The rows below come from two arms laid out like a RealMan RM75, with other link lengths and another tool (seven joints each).
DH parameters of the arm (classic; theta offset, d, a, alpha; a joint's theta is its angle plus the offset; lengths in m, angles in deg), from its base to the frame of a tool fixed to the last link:
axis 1: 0 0.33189 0 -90
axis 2: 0 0 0 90
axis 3: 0 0.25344 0 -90
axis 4: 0 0 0 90
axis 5: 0 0.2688 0 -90
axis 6: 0 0 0 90
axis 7: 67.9 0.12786 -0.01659 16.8
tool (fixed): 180 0.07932 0 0
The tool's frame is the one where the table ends.
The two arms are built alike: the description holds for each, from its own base.
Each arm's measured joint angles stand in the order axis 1, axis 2, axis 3, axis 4, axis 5, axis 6, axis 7.
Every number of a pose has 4 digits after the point.
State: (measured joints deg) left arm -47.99 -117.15 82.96 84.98 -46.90 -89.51 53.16; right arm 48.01 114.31 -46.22 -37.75 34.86 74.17 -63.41
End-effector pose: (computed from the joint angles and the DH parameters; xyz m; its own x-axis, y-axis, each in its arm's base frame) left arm 0.0076 0.4415 0.0416 -0.3065 0.9139 0.2663 0.9437 0.2552 0.2103; right arm 0.2927 0.4957 0.0602 0.3004 0.8925 0.3365 0.8388 -0.4151 0.3523
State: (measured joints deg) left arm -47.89 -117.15 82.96 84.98 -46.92 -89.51 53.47; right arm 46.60 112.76 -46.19 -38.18 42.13 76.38 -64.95
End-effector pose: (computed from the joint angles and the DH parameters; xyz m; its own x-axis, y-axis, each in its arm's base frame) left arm 0.0070 0.4414 0.0415 -0.3031 0.9152 0.2656 0.9448 0.2522 0.2091; right arm 0.2832 0.4963 0.0701 0.3232 0.8899 0.3218 0.8759 -0.4100 0.2543
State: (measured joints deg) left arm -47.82 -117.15 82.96 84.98 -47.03 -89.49 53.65; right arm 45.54 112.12 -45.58 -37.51 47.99 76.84 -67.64
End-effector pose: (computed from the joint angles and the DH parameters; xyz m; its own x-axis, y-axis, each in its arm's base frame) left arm 0.0069 0.4412 0.0414 -0.3015 0.9162 0.2640 0.9451 0.2506 0.2096; right arm 0.2767 0.4976 0.0732 0.3295 0.8889 0.3183 0.9039 -0.3944 0.1657
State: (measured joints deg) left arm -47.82 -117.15 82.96 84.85 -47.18 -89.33 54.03; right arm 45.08 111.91 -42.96 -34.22 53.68 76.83 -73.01
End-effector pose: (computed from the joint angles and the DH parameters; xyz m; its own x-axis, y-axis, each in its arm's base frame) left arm 0.0071 0.4413 0.0410 -0.2970 0.9182 0.2621 0.9461 0.2459 0.2108; right arm 0.2723 0.4975 0.0688 0.3328 0.8898 0.3123 0.9285 -0.3671 0.0565
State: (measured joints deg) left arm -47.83 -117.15 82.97 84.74 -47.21 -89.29 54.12; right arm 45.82 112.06 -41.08 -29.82 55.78 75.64 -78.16
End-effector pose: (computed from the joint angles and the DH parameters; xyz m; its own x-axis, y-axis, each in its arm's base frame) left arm 0.0069 0.4415 0.0407 -0.2967 0.9185 0.2614 0.9462 0.2458 0.2105; right arm 0.2716 0.4968 0.0552 0.3177 0.8968 0.3080 0.9411 -0.3379 0.0131
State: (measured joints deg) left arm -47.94 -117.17 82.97 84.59 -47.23 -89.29 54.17; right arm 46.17 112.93 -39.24 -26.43 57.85 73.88 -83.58
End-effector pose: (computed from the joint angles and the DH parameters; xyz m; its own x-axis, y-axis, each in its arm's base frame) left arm 0.0071 0.4415 0.0401 -0.2962 0.9191 0.2599 0.9464 0.2457 0.2097; right arm 0.2697 0.4963 0.0401 0.2991 0.8988 0.3204 0.9516 -0.3060 -0.0299
